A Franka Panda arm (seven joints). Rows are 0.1 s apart.
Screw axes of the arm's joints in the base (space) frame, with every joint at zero. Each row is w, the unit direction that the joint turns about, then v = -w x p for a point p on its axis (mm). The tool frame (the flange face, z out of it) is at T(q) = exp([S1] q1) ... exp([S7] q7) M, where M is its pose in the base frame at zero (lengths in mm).
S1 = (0, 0, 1, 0, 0, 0)
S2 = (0, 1, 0, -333, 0, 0)
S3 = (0, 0, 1, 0, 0, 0)
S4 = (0, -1, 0, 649, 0, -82.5)
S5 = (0, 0, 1, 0, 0, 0)
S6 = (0, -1, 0, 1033, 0, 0)
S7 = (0, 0, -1, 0, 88, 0)
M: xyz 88 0 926 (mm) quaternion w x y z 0 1 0 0
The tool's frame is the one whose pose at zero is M.
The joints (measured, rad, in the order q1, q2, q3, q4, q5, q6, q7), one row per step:
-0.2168 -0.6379 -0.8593 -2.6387 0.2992 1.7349 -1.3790
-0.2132 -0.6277 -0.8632 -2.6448 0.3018 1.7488 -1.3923
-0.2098 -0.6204 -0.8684 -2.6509 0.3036 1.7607 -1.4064
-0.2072 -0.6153 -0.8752 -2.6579 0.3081 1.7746 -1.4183
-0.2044 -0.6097 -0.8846 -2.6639 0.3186 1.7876 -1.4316
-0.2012 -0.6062 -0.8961 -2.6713 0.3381 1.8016 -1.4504
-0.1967 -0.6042 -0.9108 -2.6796 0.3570 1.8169 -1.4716
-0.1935 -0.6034 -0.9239 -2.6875 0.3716 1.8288 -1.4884
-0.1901 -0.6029 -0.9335 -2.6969 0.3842 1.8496 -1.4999
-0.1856 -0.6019 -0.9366 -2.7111 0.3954 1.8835 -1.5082
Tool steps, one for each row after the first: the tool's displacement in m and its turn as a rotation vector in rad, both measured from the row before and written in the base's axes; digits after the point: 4 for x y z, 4 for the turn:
0.0011 0.0002 -0.0049 -0.0032 -0.0021 0.0014
0.0005 0.0002 -0.0044 -0.0026 -0.0046 0.0024
0.0000 -0.0001 -0.0042 -0.0006 -0.0067 -0.0035
-0.0002 -0.0005 -0.0040 0.0042 -0.0106 -0.0079
-0.0001 -0.0003 -0.0037 0.0091 -0.0205 -0.0112
-0.0006 -0.0004 -0.0041 0.0086 -0.0231 -0.0118
-0.0010 -0.0001 -0.0037 0.0080 -0.0180 -0.0104
-0.0002 -0.0002 -0.0038 0.0011 -0.0136 -0.0148
0.0016 0.0011 -0.0047 -0.0082 -0.0086 -0.0162

